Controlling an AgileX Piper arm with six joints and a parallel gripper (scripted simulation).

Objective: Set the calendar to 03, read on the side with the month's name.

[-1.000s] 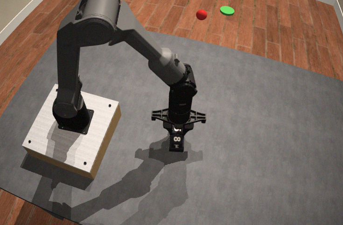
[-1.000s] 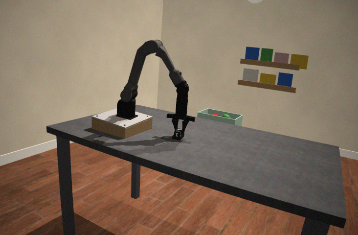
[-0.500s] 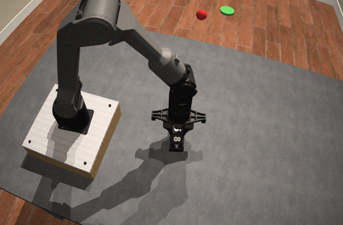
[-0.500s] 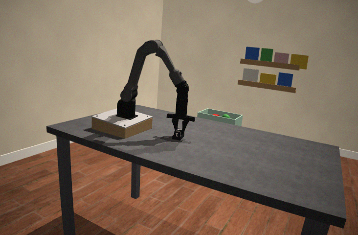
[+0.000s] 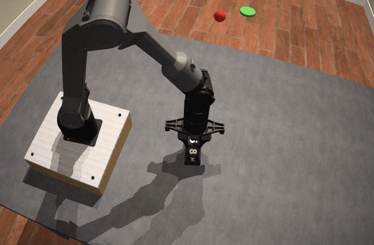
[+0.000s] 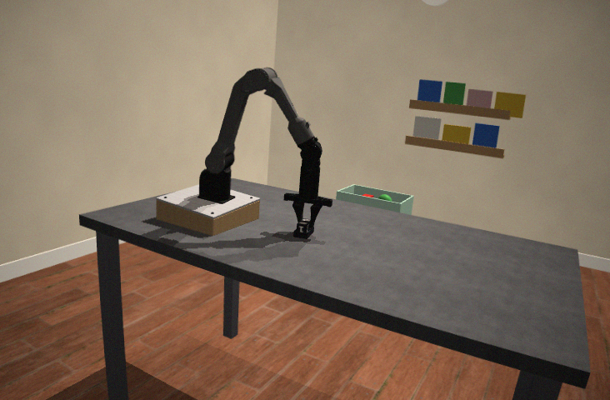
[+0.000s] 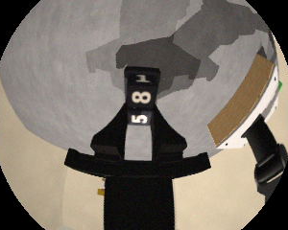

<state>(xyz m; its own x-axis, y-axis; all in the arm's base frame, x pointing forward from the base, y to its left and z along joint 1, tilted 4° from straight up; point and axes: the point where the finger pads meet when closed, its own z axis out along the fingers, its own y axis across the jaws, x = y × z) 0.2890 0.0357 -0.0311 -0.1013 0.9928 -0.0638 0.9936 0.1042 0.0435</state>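
My gripper is now 2 cm to the left of the dark tray and 2 cm above it. From my hand the other things lie so: black cube: right at my hand.
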